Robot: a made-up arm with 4 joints. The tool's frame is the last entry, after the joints.
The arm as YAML. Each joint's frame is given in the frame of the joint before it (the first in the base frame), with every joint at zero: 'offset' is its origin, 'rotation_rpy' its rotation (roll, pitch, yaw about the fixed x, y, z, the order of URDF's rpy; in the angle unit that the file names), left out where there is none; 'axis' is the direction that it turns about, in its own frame. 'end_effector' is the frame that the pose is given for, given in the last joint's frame.
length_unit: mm
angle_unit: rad
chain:
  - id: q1
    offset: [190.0, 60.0, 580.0]
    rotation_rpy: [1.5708, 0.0, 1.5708]
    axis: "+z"
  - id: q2
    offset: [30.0, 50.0, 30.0]
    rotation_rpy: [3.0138, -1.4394, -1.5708]
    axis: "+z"
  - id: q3
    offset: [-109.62, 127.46, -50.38]
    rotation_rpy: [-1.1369, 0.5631, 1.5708]
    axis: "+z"
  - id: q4
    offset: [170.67, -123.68, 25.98]
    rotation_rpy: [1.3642, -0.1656, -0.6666]
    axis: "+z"
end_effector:
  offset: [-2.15, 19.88, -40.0]
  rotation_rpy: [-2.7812, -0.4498, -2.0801]
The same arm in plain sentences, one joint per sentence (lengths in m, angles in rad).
The arm has four revolute joints in a row. What follows holds with every joint at zero, and every direction is one of the base frame's.
The first joint is mounted 0.19 m along +x and 0.06 m along +y and 0.58 m along +z from the base frame's origin and turns about +x.
The second joint is mounted 0.03 m along +x and 0.03 m along +y and 0.05 m along +z from the first joint and turns about the direction (-0.129999, -0.127399, -0.983295).
The third joint is mounted 0.1 m along -x and 0.12 m along -y and 0.08 m along +z from the second joint and turns about the direction (-0.941972, -0.267892, -0.202294).
The fourth joint is mounted 0.03 m along +x and 0.21 m along -y and 0.01 m along +z from the third joint and turns about -z.
The tool frame, which is the frame that the pose is given for, is mounted 0.02 m along -x and 0.04 m along +z from the fourth joint; its axes are the base frame's turned by roll 0.3604, pitch 0.4498 and yaw 0.6173 rad (as in URDF: about the fixed x, then y, then z).

